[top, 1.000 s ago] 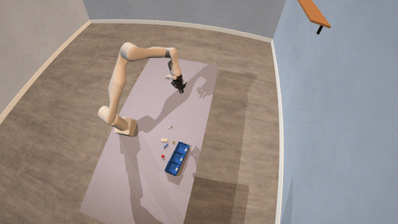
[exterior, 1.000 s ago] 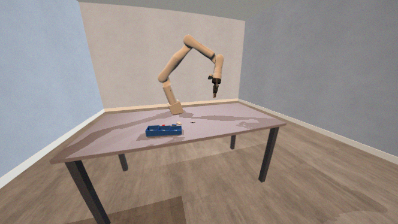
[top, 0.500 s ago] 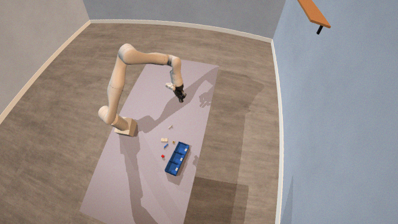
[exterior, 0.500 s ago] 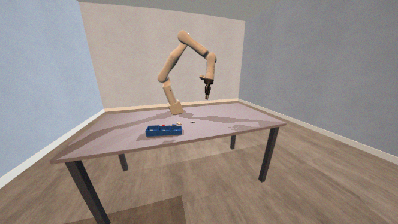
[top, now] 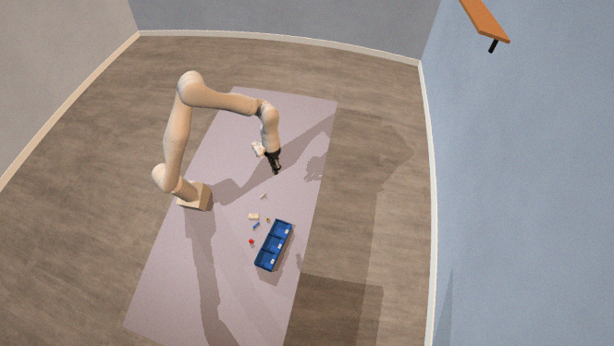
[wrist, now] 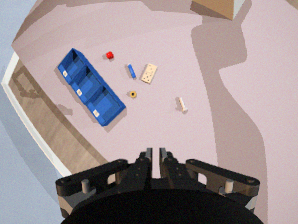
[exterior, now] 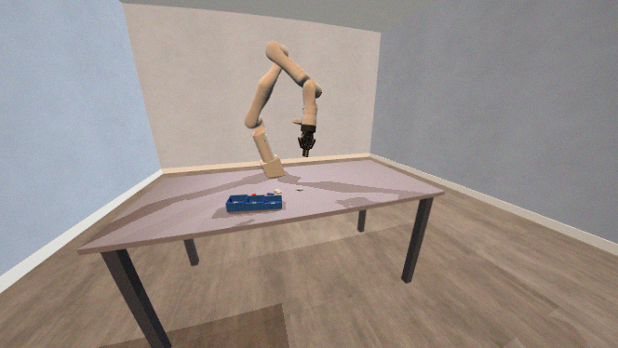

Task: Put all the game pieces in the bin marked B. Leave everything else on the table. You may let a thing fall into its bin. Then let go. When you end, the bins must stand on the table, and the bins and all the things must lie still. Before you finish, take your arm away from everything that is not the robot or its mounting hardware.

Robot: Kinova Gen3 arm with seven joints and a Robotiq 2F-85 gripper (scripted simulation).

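My hand is 4 cm short of the blue bin, 27 cm to the left of it and 21 cm above it. Also, from my hand: peg (7 cm behind, 1 cm to the right, 23 cm below); then brass ring (2 cm behind, 14 cm to the right, 23 cm below); then white domino (9 cm behind, 14 cm to the right, 23 cm below).
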